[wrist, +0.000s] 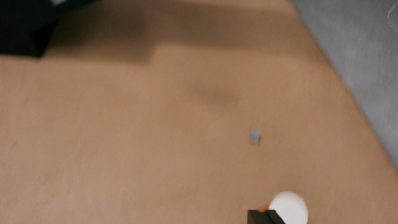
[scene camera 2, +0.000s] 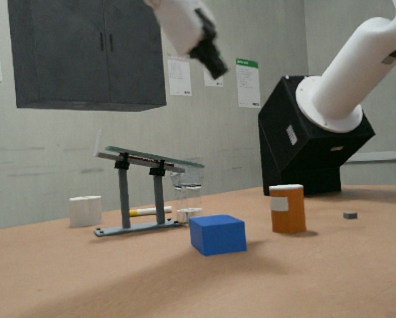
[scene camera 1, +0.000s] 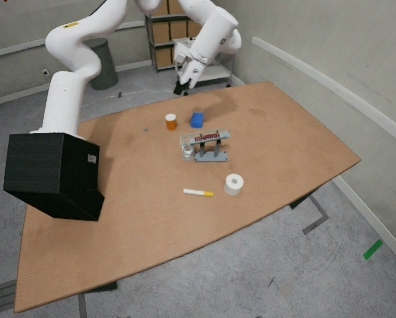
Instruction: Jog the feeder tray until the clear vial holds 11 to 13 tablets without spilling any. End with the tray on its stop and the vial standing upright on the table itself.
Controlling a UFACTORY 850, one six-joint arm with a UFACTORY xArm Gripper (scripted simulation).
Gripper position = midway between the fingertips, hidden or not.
I see my gripper [scene camera 2: 218, 76], a clear vial [scene camera 2: 188, 200] and a blue block [scene camera 2: 217, 234].
The wrist view does not show the clear vial: it is out of frame. The wrist view misses the blue block: it is out of frame.
